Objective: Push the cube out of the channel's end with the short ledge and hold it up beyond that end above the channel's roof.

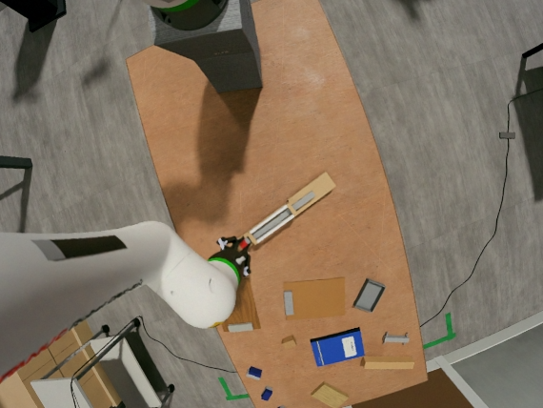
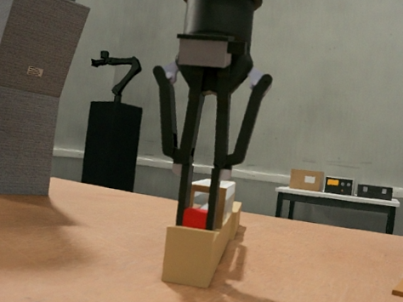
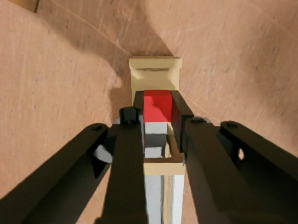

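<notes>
Now: the grey bar 30 mm behind my hand, 80 mm to the left of it and 30 mm below it. The rest, counted from my hand: thin grey stick (80 mm behind, 200 mm to the left, 30 mm below); then red cube (30 mm below); then channel (50 mm behind, 120 mm to the left, 30 mm below).
</notes>
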